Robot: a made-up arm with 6 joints.
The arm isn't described. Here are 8 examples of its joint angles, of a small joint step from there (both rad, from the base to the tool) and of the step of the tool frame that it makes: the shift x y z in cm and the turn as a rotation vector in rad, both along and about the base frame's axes.
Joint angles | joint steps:
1: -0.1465 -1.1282 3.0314 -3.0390 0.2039 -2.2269 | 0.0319 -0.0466 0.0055 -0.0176 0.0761 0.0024
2: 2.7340 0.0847 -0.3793 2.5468 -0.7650 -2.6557 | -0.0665 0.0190 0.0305 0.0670 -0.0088 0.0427
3: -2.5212 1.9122 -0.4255 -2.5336 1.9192 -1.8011 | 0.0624 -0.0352 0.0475 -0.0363 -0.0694 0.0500
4: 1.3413 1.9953 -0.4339 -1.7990 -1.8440 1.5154 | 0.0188 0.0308 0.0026 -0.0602 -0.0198 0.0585
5: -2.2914 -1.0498 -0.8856 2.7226 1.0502 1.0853 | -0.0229 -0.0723 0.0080 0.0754 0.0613 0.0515
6: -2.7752 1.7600 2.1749 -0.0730 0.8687 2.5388 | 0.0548 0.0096 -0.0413 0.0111 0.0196 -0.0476
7: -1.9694 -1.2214 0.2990 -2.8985 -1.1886 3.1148 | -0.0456 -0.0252 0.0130 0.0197 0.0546 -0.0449
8: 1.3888 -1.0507 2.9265 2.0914 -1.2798 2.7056 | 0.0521 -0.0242 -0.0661 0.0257 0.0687 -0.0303
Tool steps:
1: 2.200 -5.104 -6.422 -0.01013 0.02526 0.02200
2: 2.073 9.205 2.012 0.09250 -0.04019 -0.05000
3: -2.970 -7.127 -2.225 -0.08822 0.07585 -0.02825
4: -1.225 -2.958 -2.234 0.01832 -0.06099 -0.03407
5: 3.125 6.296 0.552 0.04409 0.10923 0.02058
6: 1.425 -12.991 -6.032 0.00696 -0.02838 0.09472
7: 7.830 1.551 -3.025 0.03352 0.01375 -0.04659
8: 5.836 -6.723 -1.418 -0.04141 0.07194 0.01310
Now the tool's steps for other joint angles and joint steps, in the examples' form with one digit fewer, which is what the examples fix.
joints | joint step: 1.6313 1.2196 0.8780 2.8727 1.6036 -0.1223 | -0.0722 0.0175 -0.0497 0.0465 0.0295 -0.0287
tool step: 17.04 -2.08 -8.53 -0.1015 -0.0546 -0.0738
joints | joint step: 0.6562 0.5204 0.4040 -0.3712 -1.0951 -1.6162 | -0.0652 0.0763 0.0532 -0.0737 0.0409 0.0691
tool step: 13.67 -4.08 -6.49 0.0594 -0.0047 -0.0311
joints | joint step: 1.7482 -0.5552 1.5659 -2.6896 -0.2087 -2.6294 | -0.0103 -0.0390 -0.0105 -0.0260 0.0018 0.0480
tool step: -0.19 -6.73 -5.09 0.0273 0.0245 -0.0228
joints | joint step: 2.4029 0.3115 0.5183 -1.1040 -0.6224 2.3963 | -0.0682 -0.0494 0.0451 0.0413 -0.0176 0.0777
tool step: 14.31 1.77 12.32 0.1673 0.0139 -0.0583
